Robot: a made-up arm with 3 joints. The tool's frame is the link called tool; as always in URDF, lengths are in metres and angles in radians. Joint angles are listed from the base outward.
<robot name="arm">
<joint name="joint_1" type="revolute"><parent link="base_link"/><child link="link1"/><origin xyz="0 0 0.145" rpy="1.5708 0 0"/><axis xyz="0 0 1"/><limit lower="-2.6" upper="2.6"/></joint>
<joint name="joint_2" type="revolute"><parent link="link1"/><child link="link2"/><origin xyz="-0.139 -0.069 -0.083" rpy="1.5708 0 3.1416"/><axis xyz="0 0 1"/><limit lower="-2.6" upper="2.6"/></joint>
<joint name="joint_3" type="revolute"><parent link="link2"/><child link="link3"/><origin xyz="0.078 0.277 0.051" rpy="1.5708 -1.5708 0"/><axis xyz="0 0 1"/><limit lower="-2.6" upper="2.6"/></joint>
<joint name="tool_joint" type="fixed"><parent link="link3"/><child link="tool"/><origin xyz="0.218 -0.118 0.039" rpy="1.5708 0 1.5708"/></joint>
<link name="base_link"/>
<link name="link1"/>
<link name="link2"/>
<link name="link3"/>
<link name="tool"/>
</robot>
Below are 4 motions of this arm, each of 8 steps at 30 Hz.
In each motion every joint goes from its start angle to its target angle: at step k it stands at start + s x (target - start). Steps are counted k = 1, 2, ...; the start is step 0. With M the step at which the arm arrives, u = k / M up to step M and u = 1 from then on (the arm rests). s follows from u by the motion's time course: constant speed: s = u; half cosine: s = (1 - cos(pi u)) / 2; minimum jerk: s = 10 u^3 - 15 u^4 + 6 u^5.
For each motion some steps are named. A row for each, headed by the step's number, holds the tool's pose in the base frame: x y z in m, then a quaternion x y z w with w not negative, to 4 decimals.
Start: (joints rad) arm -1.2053 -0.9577 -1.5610
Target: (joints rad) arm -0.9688 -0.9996 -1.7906
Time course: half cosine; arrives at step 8
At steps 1, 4, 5, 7, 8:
1: -0.3107 0.1888 0.5643 -0.4533 -0.1647 -0.0861 0.8717
4: -0.3699 0.1845 0.5088 -0.4616 -0.2561 -0.0885 0.8447
5: -0.3914 0.1820 0.4835 -0.4650 -0.2929 -0.0895 0.8306
7: -0.4186 0.1779 0.4458 -0.4698 -0.3436 -0.0908 0.8081
8: -0.4222 0.1773 0.4404 -0.4705 -0.3506 -0.0910 0.8046

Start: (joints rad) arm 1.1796 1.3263 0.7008
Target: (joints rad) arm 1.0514 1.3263 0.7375
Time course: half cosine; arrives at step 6
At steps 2, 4, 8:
2: -0.1692 0.0008 0.3153 -0.4930 -0.1710 0.3686 0.7693
4: -0.1566 0.0051 0.3263 -0.4845 -0.1392 0.3798 0.7757
8: -0.1500 0.0072 0.3314 -0.4801 -0.1232 0.3853 0.7784

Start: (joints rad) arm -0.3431 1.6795 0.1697
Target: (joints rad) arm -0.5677 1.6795 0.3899
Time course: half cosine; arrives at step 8
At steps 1, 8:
1: 0.1824 -0.0458 0.3097 0.0645 0.1748 0.7417 0.6444
8: 0.2147 0.0052 0.2791 0.0661 0.3076 0.7415 0.5926

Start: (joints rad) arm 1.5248 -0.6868 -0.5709
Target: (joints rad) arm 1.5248 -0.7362 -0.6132
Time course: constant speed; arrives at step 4
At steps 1, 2, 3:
1: -0.1231 0.0916 -0.3689 0.1556 -0.8164 -0.3051 0.4649
2: -0.1208 0.0971 -0.3698 0.1566 -0.8170 -0.3111 0.4595
3: -0.1185 0.1026 -0.3706 0.1575 -0.8175 -0.3171 0.4542

